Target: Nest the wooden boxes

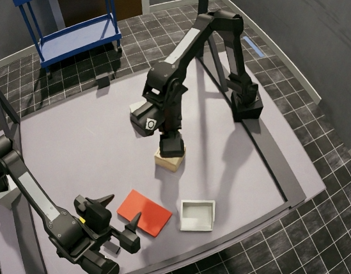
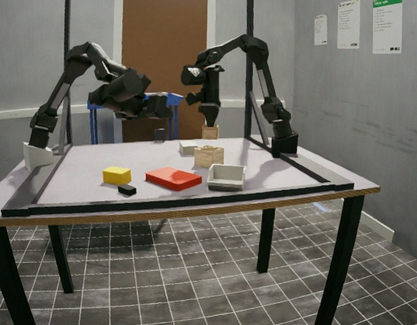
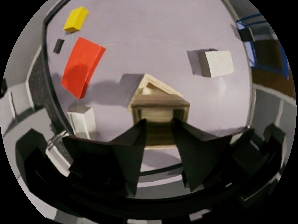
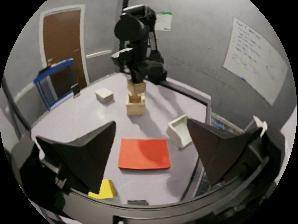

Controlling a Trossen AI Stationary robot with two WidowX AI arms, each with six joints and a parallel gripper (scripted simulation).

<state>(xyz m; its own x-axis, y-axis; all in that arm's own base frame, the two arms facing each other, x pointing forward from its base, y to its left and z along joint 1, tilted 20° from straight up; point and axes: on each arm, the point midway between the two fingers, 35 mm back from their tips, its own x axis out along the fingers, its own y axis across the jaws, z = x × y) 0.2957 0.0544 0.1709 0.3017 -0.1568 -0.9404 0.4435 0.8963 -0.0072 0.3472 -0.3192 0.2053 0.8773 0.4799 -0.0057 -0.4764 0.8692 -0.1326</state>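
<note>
Right now the small wooden box is 50 mm below my left hand. The rest, counted from my left hand: pale grey tray 220 mm ahead, 130 mm below, 10 mm to the right; white block 190 mm behind, 140 mm below, 40 mm to the right; flat red block 150 mm to the right, 150 mm below, 150 mm ahead.
</note>
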